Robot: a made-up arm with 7 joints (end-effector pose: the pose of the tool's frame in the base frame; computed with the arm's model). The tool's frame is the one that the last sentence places. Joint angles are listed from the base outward.
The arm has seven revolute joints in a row. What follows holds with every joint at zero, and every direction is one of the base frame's.
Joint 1 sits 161 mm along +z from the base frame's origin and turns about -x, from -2.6 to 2.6 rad.
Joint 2 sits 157 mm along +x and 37 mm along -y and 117 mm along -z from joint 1 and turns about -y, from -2.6 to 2.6 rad.
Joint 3 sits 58 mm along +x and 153 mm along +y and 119 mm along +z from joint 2 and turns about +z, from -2.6 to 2.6 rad.
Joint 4 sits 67 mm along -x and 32 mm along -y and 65 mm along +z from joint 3 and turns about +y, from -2.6 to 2.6 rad.
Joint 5 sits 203 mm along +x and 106 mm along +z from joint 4 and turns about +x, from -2.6 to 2.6 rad.
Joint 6 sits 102 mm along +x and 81 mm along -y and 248 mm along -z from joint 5 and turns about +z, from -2.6 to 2.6 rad.
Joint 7 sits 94 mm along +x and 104 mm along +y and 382 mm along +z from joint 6 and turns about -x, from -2.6 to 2.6 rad.
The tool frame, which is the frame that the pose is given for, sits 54 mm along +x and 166 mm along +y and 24 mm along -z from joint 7; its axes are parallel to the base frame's.
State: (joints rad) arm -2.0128 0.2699 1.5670 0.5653 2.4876 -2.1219 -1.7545
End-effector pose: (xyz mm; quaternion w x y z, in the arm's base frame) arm 284.0 220.8 437.5 0.1660 0.4077 0.8556 -0.2722
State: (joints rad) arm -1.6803 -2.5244 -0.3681 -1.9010 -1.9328 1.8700 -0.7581
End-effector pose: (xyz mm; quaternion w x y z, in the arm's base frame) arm 255.0 257.6 521.7 0.4125 -0.1572 0.4288 0.7882
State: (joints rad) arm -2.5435 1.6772 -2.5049 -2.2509 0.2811 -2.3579 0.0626
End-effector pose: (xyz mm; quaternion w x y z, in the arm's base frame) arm -278.8 -541.5 581.9 0.5279 0.6934 -0.1340 0.4717
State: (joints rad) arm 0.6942 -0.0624 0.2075 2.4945 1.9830 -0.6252 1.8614
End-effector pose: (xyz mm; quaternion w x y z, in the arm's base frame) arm -219.0 -54.1 -9.1 0.0041 0.0142 0.9338 -0.3576
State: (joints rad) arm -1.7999 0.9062 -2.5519 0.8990 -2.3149 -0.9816 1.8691
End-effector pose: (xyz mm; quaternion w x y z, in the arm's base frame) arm 6.0 310.6 60.5 0.5888 -0.2448 0.4406 0.6319
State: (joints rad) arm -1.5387 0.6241 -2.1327 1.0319 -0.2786 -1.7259 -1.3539
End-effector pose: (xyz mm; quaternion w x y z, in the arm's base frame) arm -189.6 312.8 -95.9 0.2435 0.0423 -0.6229 0.7423
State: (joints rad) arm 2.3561 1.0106 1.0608 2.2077 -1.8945 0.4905 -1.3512
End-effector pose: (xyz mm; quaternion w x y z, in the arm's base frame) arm 29.8 -198.5 513.9 0.4498 0.6369 -0.2180 0.5869
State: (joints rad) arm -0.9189 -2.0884 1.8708 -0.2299 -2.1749 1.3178 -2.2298
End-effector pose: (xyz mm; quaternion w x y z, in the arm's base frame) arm 375.1 230.4 396.9 0.0158 0.2976 0.5264 0.7963
